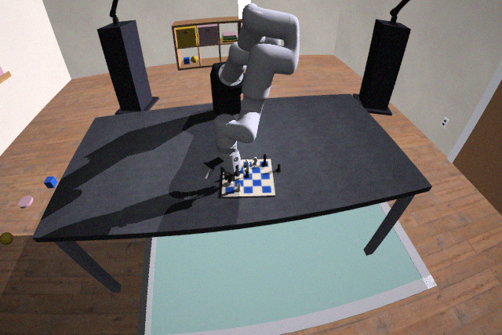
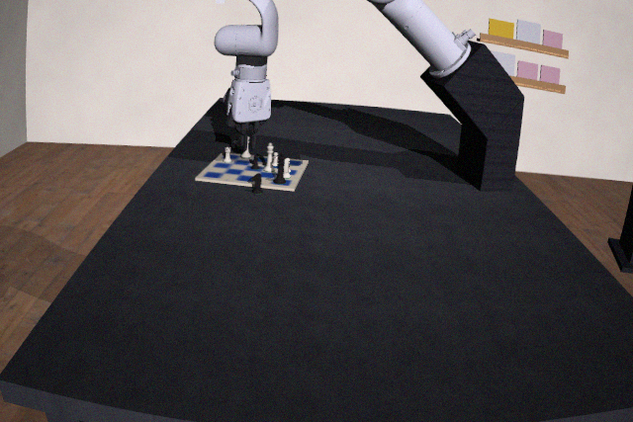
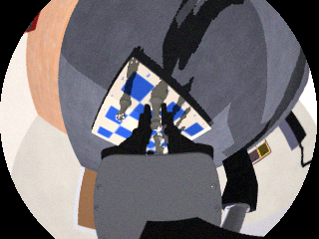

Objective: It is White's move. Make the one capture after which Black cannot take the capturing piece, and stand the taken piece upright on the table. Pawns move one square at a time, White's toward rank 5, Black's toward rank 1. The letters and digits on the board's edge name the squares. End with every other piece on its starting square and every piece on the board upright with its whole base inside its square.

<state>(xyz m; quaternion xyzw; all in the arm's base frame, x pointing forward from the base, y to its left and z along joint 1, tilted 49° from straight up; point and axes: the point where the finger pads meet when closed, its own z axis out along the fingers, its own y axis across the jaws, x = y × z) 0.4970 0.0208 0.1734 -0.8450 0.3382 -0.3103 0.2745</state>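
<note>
Now: the blue-and-cream chessboard 70 mm to the left of my hand, 50 mm below it and 50 mm behind it. Also, from my hand: white piece 90 mm behind, 60 mm to the left, 10 mm below.
</note>
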